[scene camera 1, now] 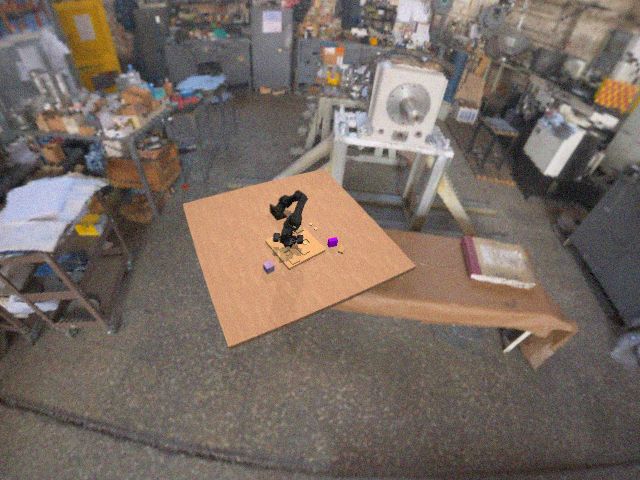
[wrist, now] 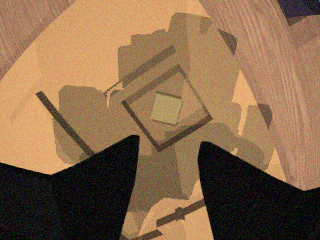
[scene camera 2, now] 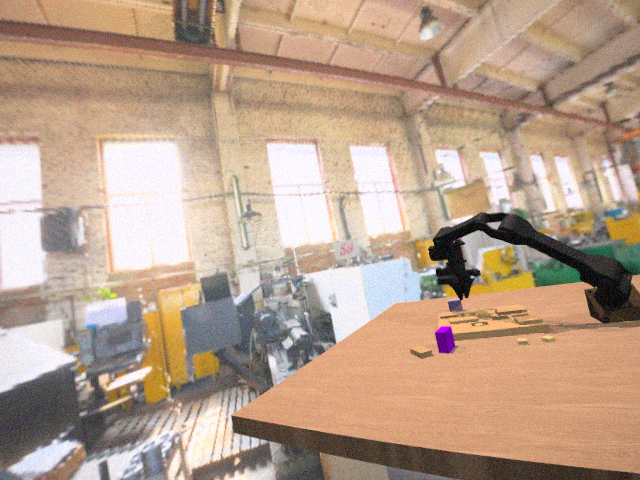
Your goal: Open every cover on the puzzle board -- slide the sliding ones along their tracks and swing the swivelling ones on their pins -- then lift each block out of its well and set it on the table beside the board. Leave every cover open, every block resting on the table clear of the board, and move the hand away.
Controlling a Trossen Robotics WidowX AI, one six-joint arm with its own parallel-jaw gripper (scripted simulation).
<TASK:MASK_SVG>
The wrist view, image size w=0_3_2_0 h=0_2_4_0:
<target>my gripper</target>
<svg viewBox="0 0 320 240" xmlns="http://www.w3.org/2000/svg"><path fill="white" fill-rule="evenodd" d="M201 143L199 157L197 157L197 167L199 167L201 192L203 192L205 207L207 207L213 239L320 240L320 187L303 191L303 189L297 188L295 185L285 183L285 181L281 181L277 177L268 175L267 172L263 172L263 169L256 168L255 165L249 164L248 161L241 160L239 156L233 156L232 153L227 152L227 149L219 148L217 145L212 144L211 141L203 141ZM140 135L124 137L124 139L117 141L116 144L104 149L104 151L97 152L96 155L89 157L89 159L80 161L79 164L72 165L71 168L65 168L63 171L52 173L52 175L0 163L0 240L120 240L120 233L123 231L121 227L124 224L125 213L128 211L129 199L131 199L133 188L135 188Z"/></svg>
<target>pale yellow block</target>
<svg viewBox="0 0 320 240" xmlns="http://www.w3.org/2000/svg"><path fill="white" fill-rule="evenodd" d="M157 91L151 120L175 125L181 101L183 100L181 100L180 96Z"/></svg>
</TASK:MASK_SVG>
